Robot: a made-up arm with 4 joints.
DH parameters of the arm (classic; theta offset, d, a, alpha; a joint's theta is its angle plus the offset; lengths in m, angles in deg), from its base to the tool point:
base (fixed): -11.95 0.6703 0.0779 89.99
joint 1: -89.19 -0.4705 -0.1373 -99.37
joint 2: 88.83 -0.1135 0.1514 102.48
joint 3: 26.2 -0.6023 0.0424 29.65
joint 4: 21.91 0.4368 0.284 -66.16
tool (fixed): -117.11 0.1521 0 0
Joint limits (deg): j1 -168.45..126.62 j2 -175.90..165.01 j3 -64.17..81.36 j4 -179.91..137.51
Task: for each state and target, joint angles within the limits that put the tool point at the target. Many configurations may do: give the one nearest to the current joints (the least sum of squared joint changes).
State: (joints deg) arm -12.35 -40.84 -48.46 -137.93
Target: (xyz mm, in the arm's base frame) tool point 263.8 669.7 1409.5
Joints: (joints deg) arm -58.35 -32.65 -38.18 -132.71
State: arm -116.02 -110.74 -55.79 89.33
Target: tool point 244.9 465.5 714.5
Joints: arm -115.09 -69.18 -63.49 62.05
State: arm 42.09 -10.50 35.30 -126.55
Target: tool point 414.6 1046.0 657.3
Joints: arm 42.83 -39.29 61.75 -97.52
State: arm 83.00 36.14 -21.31 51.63
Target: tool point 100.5 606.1 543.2
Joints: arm 98.71 -5.97 -19.34 47.65
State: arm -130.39 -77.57 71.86 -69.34
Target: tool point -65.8 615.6 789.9
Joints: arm -157.67 -83.09 54.84 -29.07
